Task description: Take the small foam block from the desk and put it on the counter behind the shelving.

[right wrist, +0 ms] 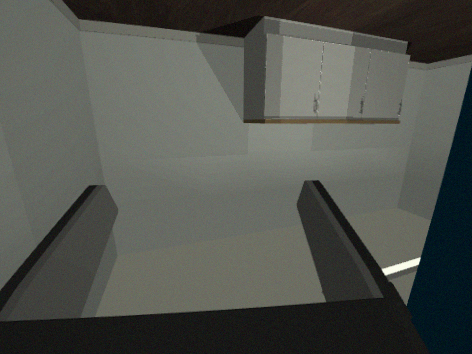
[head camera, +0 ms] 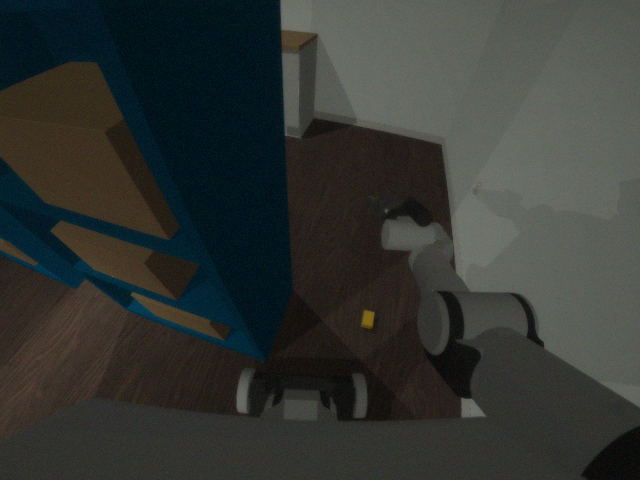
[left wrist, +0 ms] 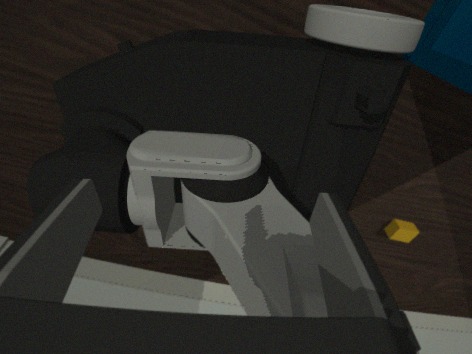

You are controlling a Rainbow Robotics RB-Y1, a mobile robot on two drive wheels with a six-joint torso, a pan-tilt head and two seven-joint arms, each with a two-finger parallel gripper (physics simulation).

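Frame: origin at the robot's base, x down, y back, z left, level; metres.
Where they show: left gripper, fingertip midpoint: (left wrist: 205, 201); right gripper, fingertip midpoint: (right wrist: 209, 195) (head camera: 385, 200).
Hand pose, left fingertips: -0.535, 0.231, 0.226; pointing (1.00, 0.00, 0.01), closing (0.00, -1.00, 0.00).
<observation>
After its pixels a point has its place, as x, y, z.
A small yellow block (head camera: 367, 319) @[-0.045, -0.407, -0.351] (left wrist: 402, 231) @[-0.045, -0.397, -0.336] lies on the dark wood floor, between the blue shelving (head camera: 222, 155) @[-1.168, -0.284, 0.173] (right wrist: 447, 210) @[-1.008, -0.587, 0.101] and the robot's right arm in the head view. The counter (head camera: 299, 39) @[-0.910, -2.568, 0.217] (right wrist: 330, 121) @[-0.889, -2.488, 0.938] has a wooden top and white cabinet doors, and part of it shows past the shelving at the top of the head view. It appears upside down in the right wrist view. My left gripper (left wrist: 205, 201) @[-0.535, 0.231, 0.226] is open and empty, with the robot's own base behind it. My right gripper (right wrist: 209, 195) @[-0.926, -0.453, -0.223] (head camera: 374, 204) @[-0.926, -0.453, -0.223] is open and empty, well apart from the block. The desk cannot be made out.
Brown boxes (head camera: 77, 165) @[-1.173, -0.237, 0.454] (head camera: 124, 258) @[-0.790, -0.270, 0.590] sit in the shelving at the left of the head view. A pale wall (head camera: 558, 155) @[-0.980, -0.785, -1.056] runs close beside the right arm. The robot's base wheels (head camera: 246, 390) @[-0.199, 0.011, 0.247] (head camera: 359, 395) @[-0.198, 0.011, -0.253] stand near the shelving's lower corner.
</observation>
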